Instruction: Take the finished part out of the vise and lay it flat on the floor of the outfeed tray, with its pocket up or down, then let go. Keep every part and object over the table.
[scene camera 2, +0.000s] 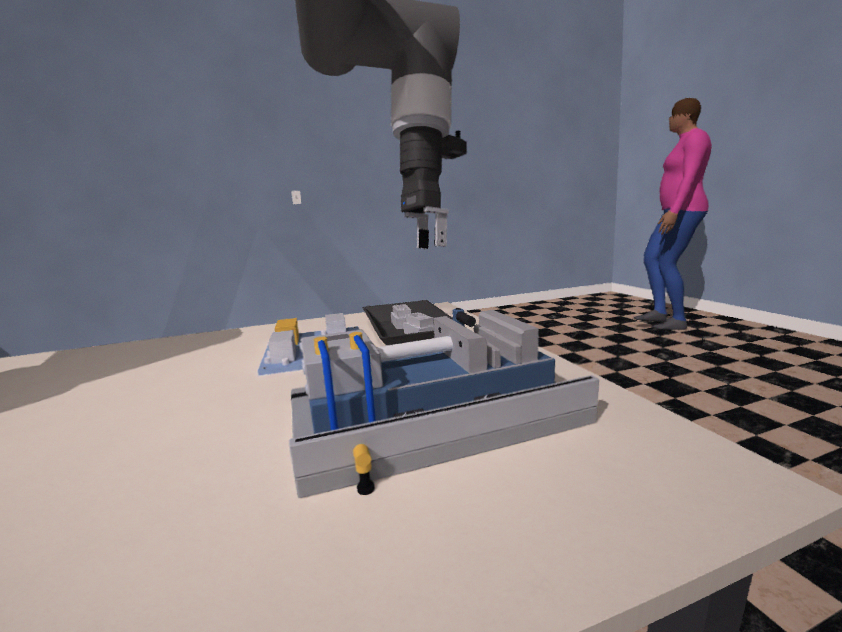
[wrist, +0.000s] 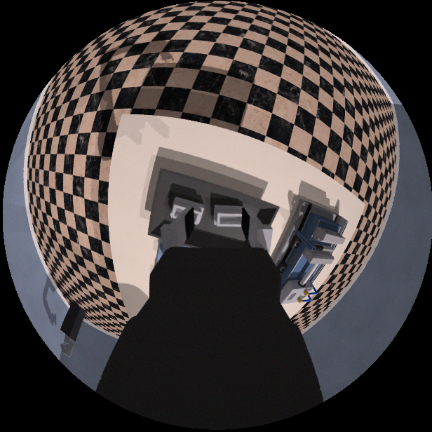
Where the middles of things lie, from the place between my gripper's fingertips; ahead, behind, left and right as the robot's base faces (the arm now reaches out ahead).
The white rod (scene camera 2: 422, 347) is 140 mm behind my hand, 300 mm to the right of it and 80 mm below it. Round my hand: grey rail (scene camera 2: 316, 455) 120 mm behind, 400 mm to the right, 130 mm below.
